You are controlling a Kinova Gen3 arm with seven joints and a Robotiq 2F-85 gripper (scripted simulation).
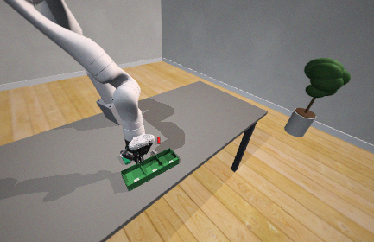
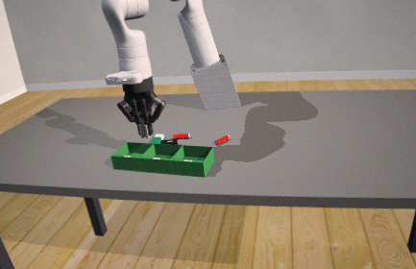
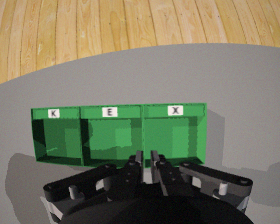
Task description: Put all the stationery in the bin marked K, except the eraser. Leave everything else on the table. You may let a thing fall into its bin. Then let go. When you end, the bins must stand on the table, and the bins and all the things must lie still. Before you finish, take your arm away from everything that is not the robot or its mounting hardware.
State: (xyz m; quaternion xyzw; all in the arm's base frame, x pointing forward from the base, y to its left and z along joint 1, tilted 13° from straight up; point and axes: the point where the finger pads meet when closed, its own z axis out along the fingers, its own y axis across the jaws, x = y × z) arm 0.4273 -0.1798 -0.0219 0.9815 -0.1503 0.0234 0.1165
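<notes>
Right now my hand is 30 mm short of the green bin, 40 mm to the right of it and 70 mm above it. The rest, counted from my hand: grey-white item 30 mm behind, 120 mm to the left, 80 mm below; green-and-white eraser 120 mm behind, 80 mm below; black item 70 mm behind, 30 mm to the left, 80 mm below.
</notes>
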